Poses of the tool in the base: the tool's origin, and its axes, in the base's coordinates. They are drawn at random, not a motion.
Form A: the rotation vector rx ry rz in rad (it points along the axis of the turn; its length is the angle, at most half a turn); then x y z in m.
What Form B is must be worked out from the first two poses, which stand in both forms.
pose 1, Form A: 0.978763, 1.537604, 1.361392, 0.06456, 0.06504, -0.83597
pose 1, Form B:
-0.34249, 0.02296, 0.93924, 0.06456
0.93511, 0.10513, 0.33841, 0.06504
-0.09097, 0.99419, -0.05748, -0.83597
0, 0, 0, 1

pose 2, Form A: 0.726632, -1.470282, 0.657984, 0.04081, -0.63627, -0.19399
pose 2, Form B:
0.00701, -0.77406, -0.63307, 0.04081
-0.04366, 0.63225, -0.77354, -0.63627
0.99902, 0.03307, -0.02936, -0.19399
0, 0, 0, 1

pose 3, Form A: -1.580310, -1.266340, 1.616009, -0.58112, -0.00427, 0.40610
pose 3, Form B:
-0.16305, 0.22576, -0.96044, -0.58112
0.87860, -0.40966, -0.24545, -0.00427
-0.44887, -0.88386, -0.13156, 0.40610
0, 0, 0, 1

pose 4, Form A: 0.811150, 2.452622, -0.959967, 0.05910, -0.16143, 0.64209
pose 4, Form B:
-0.75963, 0.63570, 0.13730, 0.05910
0.37360, 0.59934, -0.70797, -0.16143
-0.53234, -0.48650, -0.69277, 0.64209
0, 0, 0, 1

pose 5, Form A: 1.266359, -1.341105, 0.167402, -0.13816, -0.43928, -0.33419
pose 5, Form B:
0.31969, -0.71937, -0.61669, -0.13816
-0.54571, 0.39228, -0.74049, -0.43928
0.77460, 0.57325, -0.26716, -0.33419
0, 0, 0, 1

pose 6, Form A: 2.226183, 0.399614, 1.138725, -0.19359, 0.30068, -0.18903
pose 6, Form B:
0.58663, -0.00487, 0.80984, -0.19359
0.50987, -0.77470, -0.37400, 0.30068
0.62920, 0.63231, -0.45198, -0.18903
0, 0, 0, 1

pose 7, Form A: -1.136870, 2.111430, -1.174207, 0.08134, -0.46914, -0.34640
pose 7, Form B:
-0.54809, -0.43690, 0.71324, 0.08134
-0.83640, 0.29152, -0.46416, -0.46914
-0.00514, -0.85096, -0.52520, -0.34640
0, 0, 0, 1

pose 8, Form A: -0.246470, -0.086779, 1.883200, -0.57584, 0.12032, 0.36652
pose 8, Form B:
-0.30221, -0.92908, -0.21324, -0.57584
0.94476, -0.32171, 0.06274, 0.12032
-0.12690, -0.18250, 0.97498, 0.36652
0, 0, 0, 1

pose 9, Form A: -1.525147, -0.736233, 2.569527, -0.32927, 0.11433, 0.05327
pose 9, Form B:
-0.50723, 0.18335, -0.84208, -0.32927
0.29042, -0.88359, -0.36732, 0.11433
-0.81141, -0.43087, 0.39493, 0.05327
0, 0, 0, 1

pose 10, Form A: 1.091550, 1.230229, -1.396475, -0.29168, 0.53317, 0.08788
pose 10, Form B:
-0.15601, 0.98717, -0.03394, -0.29168
-0.09079, -0.04854, -0.99469, 0.53317
-0.98357, -0.15210, 0.09720, 0.08788
0, 0, 0, 1

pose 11, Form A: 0.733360, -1.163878, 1.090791, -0.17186, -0.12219, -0.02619
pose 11, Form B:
0.02277, -0.93854, -0.34442, -0.17186
0.28291, 0.33647, -0.89819, -0.12219
0.95888, -0.07699, 0.27318, -0.02619
0, 0, 0, 1

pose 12, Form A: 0.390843, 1.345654, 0.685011, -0.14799, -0.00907, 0.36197
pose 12, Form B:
0.07316, -0.22536, 0.97153, -0.14799
0.65295, 0.74715, 0.12415, -0.00907
-0.75386, 0.62528, 0.20181, 0.36197
0, 0, 0, 1

